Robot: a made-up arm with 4 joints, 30 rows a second.
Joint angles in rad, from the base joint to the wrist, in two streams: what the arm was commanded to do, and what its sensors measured. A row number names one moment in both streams.
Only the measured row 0 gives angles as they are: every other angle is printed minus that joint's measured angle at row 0.
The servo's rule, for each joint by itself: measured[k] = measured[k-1] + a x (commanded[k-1-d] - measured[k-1]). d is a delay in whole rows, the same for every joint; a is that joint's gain. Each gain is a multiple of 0.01, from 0.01 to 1. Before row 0 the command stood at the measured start. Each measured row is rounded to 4 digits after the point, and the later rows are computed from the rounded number. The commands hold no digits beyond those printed.
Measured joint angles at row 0: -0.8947, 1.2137, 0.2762, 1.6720
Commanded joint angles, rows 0 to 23: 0.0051, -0.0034, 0.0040, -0.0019; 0.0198, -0.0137, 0.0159, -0.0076; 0.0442, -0.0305, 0.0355, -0.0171; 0.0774, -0.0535, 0.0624, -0.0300; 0.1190, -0.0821, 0.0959, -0.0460; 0.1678, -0.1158, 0.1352, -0.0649; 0.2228, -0.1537, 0.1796, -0.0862; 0.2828, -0.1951, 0.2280, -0.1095; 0.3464, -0.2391, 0.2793, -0.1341; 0.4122, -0.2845, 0.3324, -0.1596; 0.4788, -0.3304, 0.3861, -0.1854; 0.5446, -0.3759, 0.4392, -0.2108; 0.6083, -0.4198, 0.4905, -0.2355; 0.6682, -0.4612, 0.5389, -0.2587; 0.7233, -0.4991, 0.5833, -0.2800; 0.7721, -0.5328, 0.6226, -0.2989; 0.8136, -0.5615, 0.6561, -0.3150; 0.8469, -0.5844, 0.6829, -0.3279; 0.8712, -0.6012, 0.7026, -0.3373; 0.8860, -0.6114, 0.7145, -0.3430; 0.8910, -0.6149, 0.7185, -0.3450; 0.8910, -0.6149, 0.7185, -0.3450; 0.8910, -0.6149, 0.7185, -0.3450; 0.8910, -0.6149, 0.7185, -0.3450
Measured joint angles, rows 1 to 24: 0.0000, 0.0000, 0.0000, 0.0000; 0.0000, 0.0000, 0.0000, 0.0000; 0.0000, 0.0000, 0.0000, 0.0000; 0.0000, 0.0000, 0.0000, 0.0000; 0.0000, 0.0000, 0.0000, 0.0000; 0.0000, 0.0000, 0.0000, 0.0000; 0.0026, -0.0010, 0.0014, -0.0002; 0.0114, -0.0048, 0.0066, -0.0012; 0.0281, -0.0125, 0.0170, -0.0033; 0.0532, -0.0248, 0.0333, -0.0068; 0.0868, -0.0420, 0.0558, -0.0119; 0.1281, -0.0641, 0.0844, -0.0188; 0.1764, -0.0910, 0.1187, -0.0276; 0.2307, -0.1222, 0.1580, -0.0382; 0.2897, -0.1573, 0.2017, -0.0507; 0.3522, -0.1955, 0.2488, -0.0649; 0.4168, -0.2360, 0.2982, -0.0806; 0.4820, -0.2780, 0.3490, -0.0975; 0.5464, -0.3205, 0.3999, -0.1154; 0.6085, -0.3627, 0.4499, -0.1340; 0.6670, -0.4036, 0.4979, -0.1530; 0.7206, -0.4424, 0.5428, -0.1720; 0.7680, -0.4781, 0.5836, -0.1906; 0.8082, -0.5100, 0.6193, -0.2084
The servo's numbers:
d 6
a 0.51 0.30 0.36 0.13

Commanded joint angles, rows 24 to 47: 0.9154, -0.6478, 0.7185, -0.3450; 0.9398, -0.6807, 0.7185, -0.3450; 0.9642, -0.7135, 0.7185, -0.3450; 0.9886, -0.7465, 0.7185, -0.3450; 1.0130, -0.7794, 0.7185, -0.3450; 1.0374, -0.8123, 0.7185, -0.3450; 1.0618, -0.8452, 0.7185, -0.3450; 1.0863, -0.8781, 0.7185, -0.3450; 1.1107, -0.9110, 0.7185, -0.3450; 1.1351, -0.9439, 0.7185, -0.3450; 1.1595, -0.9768, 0.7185, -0.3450; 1.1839, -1.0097, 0.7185, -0.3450; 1.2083, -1.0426, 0.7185, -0.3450; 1.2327, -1.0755, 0.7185, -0.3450; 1.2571, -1.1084, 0.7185, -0.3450; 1.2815, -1.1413, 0.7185, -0.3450; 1.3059, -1.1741, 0.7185, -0.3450; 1.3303, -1.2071, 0.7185, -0.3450; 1.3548, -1.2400, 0.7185, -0.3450; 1.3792, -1.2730, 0.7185, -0.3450; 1.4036, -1.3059, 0.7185, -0.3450; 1.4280, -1.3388, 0.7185, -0.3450; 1.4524, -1.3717, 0.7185, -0.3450; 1.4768, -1.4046, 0.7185, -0.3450
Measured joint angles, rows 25 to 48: 0.8403, -0.5374, 0.6493, -0.2252; 0.8636, -0.5596, 0.6728, -0.2405; 0.8776, -0.5762, 0.6893, -0.2541; 0.8844, -0.5878, 0.6998, -0.2659; 0.8878, -0.5959, 0.7065, -0.2762; 0.8894, -0.6016, 0.7108, -0.2851; 0.9027, -0.6155, 0.7136, -0.2929; 0.9216, -0.6351, 0.7154, -0.2997; 0.9433, -0.6586, 0.7165, -0.3056; 0.9664, -0.6850, 0.7172, -0.3107; 0.9902, -0.7133, 0.7177, -0.3152; 1.0143, -0.7430, 0.7180, -0.3191; 1.0385, -0.7737, 0.7182, -0.3225; 1.0629, -0.8050, 0.7183, -0.3254; 1.0873, -0.8368, 0.7184, -0.3279; 1.1117, -0.8689, 0.7184, -0.3301; 1.1361, -0.9013, 0.7184, -0.3320; 1.1605, -0.9338, 0.7184, -0.3337; 1.1849, -0.9664, 0.7184, -0.3352; 1.2093, -0.9991, 0.7184, -0.3365; 1.2337, -1.0319, 0.7184, -0.3376; 1.2581, -1.0647, 0.7184, -0.3386; 1.2825, -1.0975, 0.7184, -0.3394; 1.3069, -1.1304, 0.7184, -0.3401
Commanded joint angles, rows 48 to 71: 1.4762, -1.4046, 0.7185, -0.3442; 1.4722, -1.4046, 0.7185, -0.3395; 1.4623, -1.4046, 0.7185, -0.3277; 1.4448, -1.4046, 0.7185, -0.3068; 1.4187, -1.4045, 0.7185, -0.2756; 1.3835, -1.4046, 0.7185, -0.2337; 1.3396, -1.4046, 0.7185, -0.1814; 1.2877, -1.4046, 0.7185, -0.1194; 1.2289, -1.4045, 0.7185, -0.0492; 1.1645, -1.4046, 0.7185, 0.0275; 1.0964, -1.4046, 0.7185, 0.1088; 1.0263, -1.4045, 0.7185, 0.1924; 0.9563, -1.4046, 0.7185, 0.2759; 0.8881, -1.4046, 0.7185, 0.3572; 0.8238, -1.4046, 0.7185, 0.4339; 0.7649, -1.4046, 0.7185, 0.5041; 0.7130, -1.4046, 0.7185, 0.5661; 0.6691, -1.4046, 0.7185, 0.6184; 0.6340, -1.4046, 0.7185, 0.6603; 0.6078, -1.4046, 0.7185, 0.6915; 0.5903, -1.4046, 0.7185, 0.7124; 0.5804, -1.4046, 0.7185, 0.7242; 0.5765, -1.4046, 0.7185, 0.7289; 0.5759, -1.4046, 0.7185, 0.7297
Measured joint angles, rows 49 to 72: 1.3313, -1.1633, 0.7184, -0.3407; 1.3557, -1.1962, 0.7184, -0.3413; 1.3801, -1.2291, 0.7184, -0.3418; 1.4045, -1.2620, 0.7184, -0.3422; 1.4289, -1.2949, 0.7184, -0.3426; 1.4533, -1.3278, 0.7184, -0.3429; 1.4650, -1.3508, 0.7184, -0.3431; 1.4687, -1.3669, 0.7184, -0.3426; 1.4654, -1.3782, 0.7184, -0.3407; 1.4549, -1.3861, 0.7184, -0.3363; 1.4364, -1.3916, 0.7184, -0.3284; 1.4094, -1.3955, 0.7184, -0.3161; 1.3738, -1.3982, 0.7184, -0.2986; 1.3299, -1.4001, 0.7184, -0.2753; 1.2784, -1.4014, 0.7184, -0.2459; 1.2203, -1.4024, 0.7184, -0.2104; 1.1571, -1.4031, 0.7184, -0.1689; 1.0904, -1.4035, 0.7184, -0.1219; 1.0220, -1.4038, 0.7184, -0.0702; 0.9537, -1.4040, 0.7184, -0.0146; 0.8875, -1.4042, 0.7184, 0.0437; 0.8250, -1.4043, 0.7184, 0.1036; 0.7679, -1.4044, 0.7184, 0.1637; 0.7175, -1.4045, 0.7184, 0.2228
